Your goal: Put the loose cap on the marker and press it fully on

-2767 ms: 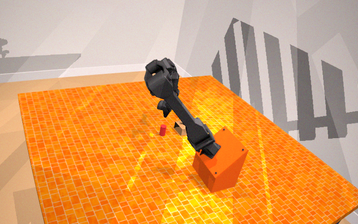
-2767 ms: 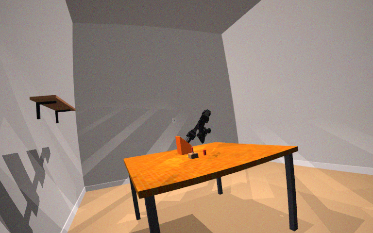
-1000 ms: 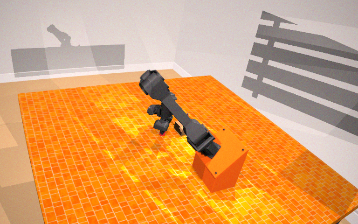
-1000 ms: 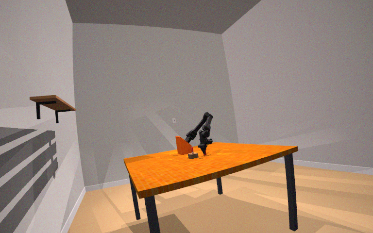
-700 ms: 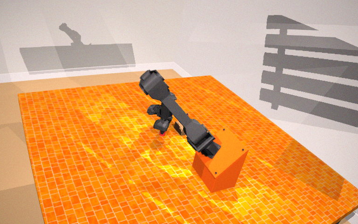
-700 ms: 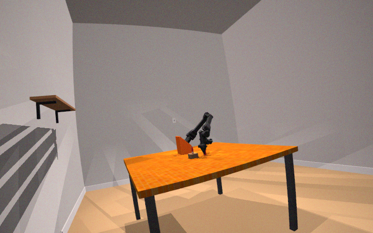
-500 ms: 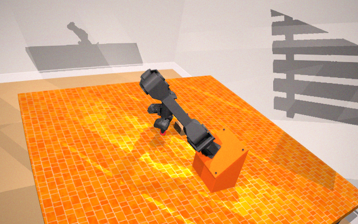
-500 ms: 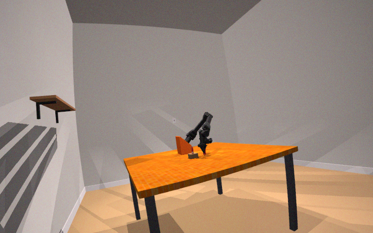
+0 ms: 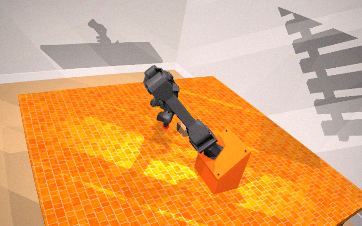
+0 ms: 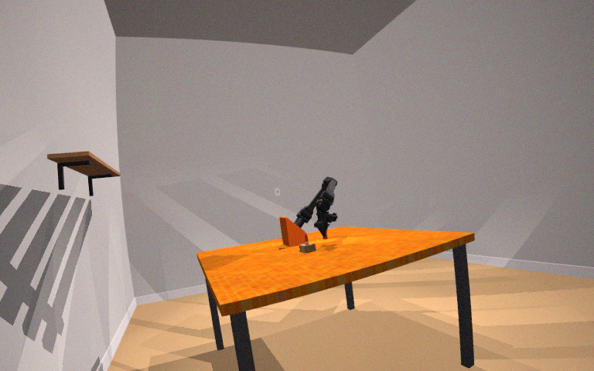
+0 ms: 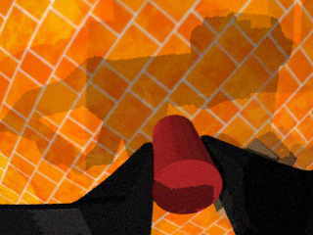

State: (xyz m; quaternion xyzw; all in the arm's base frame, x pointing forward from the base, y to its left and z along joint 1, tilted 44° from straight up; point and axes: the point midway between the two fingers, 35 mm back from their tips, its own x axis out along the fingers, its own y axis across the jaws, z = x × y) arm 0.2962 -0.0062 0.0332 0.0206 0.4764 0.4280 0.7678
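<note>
Now: gripper tip 12 cm to the left of the holder block, 4 cm above it and 1 cm past it. The rest, counted from my gripper tip: red cap (1 cm above).
</note>
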